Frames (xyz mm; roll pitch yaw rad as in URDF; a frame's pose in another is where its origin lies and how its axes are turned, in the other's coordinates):
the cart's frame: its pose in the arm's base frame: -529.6 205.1 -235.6 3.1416 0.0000 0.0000
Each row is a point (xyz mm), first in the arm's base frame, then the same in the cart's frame.
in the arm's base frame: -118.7 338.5 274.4
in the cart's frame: 410.9 -133.4 -510.0
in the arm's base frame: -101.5 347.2 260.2
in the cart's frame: 428.1 -142.1 -495.8
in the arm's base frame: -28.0 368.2 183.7
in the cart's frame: 501.6 -163.1 -419.3
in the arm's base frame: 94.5 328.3 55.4
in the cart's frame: 624.1 -123.2 -291.0
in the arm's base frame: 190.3 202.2 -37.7
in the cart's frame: 719.9 2.9 -197.9
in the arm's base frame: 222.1 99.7 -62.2
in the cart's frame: 751.7 105.4 -173.4
